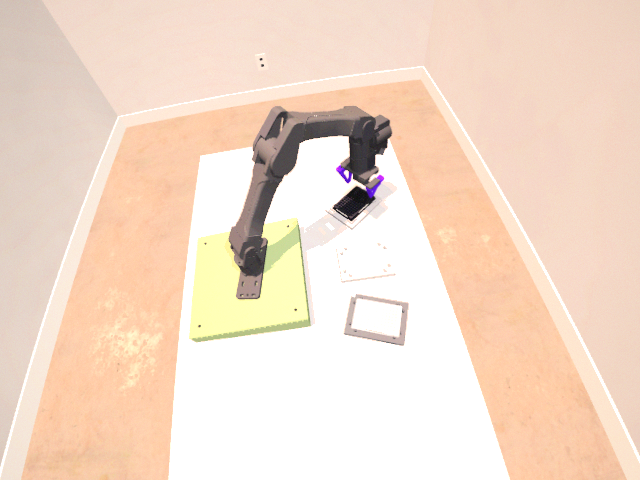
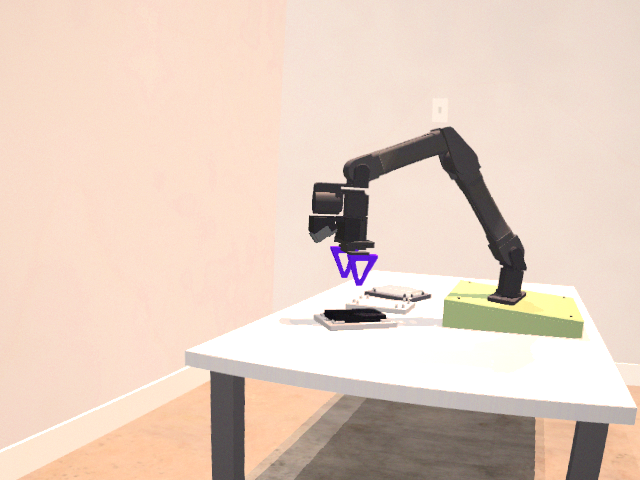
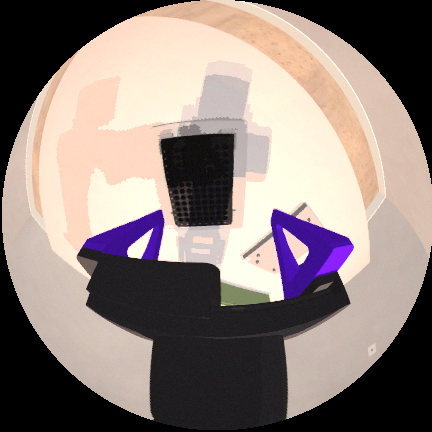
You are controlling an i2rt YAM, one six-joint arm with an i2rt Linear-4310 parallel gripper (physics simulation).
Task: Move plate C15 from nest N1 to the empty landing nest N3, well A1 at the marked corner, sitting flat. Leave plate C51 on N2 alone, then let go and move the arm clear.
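Observation:
A black well plate (image 1: 353, 203) (image 2: 354, 314) (image 3: 200, 175) sits flat in a pale nest (image 1: 352, 223) (image 2: 361, 325). The middle nest (image 1: 364, 262) (image 2: 379, 308) (image 3: 265, 257) is white, with small corner pegs and no plate on it. A white plate (image 1: 377, 316) (image 2: 398, 291) lies in a dark grey nest (image 1: 374, 339) (image 2: 421, 297). Plate labels, nest labels and the A1 corner mark cannot be read. My gripper (image 1: 359, 189) (image 2: 352, 280) (image 3: 217, 214) is open and empty, pointing down, above the black plate and clear of it. Its purple fingers stand wide apart.
The arm stands on a raised yellow-green base block (image 1: 279, 304) (image 2: 511, 322) (image 3: 245, 295) beside the row of nests. All of this rests on the white table (image 1: 310, 403) (image 2: 413, 372). The arm casts shadows around the black plate.

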